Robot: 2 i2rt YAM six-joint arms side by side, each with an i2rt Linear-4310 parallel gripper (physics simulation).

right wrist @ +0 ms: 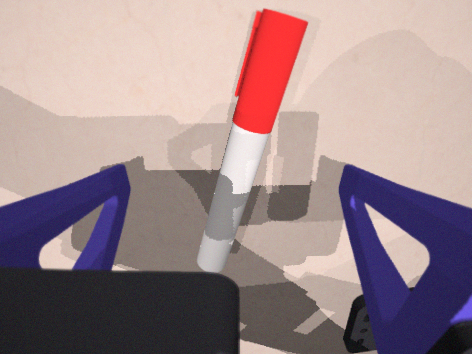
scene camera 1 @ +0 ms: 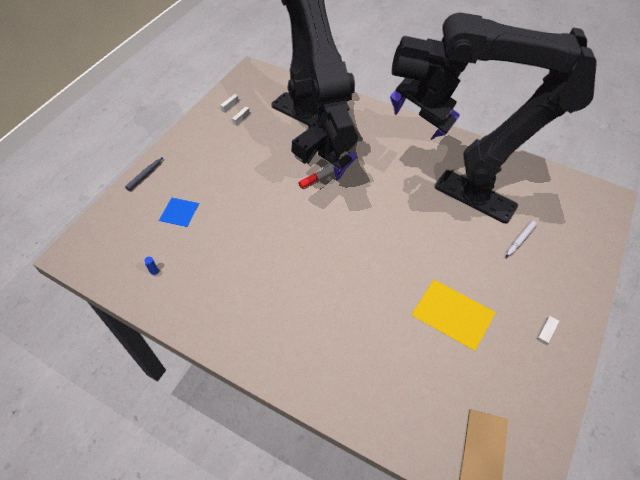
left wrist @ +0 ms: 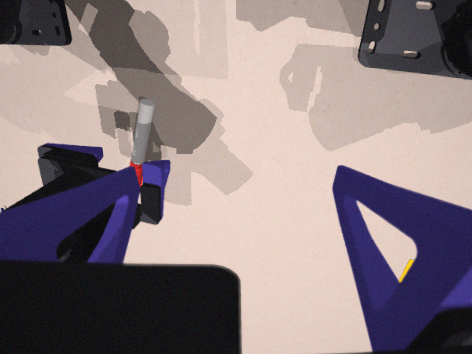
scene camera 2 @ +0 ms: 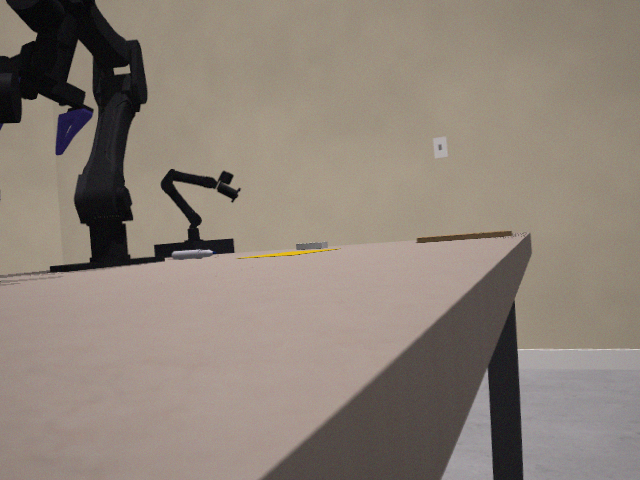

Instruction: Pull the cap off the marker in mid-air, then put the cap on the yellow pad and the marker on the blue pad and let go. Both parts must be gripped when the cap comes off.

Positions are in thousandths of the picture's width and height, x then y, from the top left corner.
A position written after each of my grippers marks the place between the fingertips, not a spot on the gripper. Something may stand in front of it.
Labels:
my left gripper: scene camera 1 648, 261; left wrist 501, 501; scene camera 2 46, 299; not seen in the right wrist view (out of frame)

